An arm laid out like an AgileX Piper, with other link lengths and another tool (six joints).
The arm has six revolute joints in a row. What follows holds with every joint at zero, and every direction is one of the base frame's. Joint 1 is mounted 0.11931 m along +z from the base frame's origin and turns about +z. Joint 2 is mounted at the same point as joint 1 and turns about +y. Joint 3 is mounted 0.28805 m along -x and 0.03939 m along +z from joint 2 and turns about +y. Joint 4 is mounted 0.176 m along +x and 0.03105 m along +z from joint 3 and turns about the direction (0.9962, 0, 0.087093). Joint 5 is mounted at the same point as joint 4 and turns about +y. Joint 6 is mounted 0.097 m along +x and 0.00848 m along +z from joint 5 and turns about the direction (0.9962, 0, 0.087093). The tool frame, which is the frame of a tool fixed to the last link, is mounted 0.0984 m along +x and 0.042 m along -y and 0.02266 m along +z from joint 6; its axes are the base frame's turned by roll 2.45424, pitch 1.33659 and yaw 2.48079 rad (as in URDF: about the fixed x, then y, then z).
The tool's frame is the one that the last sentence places.
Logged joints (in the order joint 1, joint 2, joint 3, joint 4, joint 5, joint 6), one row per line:
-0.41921 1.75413 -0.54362 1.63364 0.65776 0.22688
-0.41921 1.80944 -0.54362 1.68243 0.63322 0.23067
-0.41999 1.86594 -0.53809 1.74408 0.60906 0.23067
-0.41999 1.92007 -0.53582 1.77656 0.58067 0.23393
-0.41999 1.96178 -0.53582 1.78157 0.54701 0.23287
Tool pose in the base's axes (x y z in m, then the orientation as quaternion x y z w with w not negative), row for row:
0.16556 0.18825 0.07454 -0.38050 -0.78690 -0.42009 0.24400
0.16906 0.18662 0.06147 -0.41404 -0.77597 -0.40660 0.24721
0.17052 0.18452 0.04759 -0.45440 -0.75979 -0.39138 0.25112
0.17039 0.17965 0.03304 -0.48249 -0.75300 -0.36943 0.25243
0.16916 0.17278 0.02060 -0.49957 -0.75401 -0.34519 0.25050
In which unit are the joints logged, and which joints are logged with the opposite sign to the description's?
The joints are logged in radians. Opposite sign: joint 1, joint 6.
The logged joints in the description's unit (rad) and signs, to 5 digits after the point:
0.41921 1.75413 -0.54362 1.63364 0.65776 -0.22688
0.41921 1.80944 -0.54362 1.68243 0.63322 -0.23067
0.41999 1.86594 -0.53809 1.74408 0.60906 -0.23067
0.41999 1.92007 -0.53582 1.77656 0.58067 -0.23393
0.41999 1.96178 -0.53582 1.78157 0.54701 -0.23287

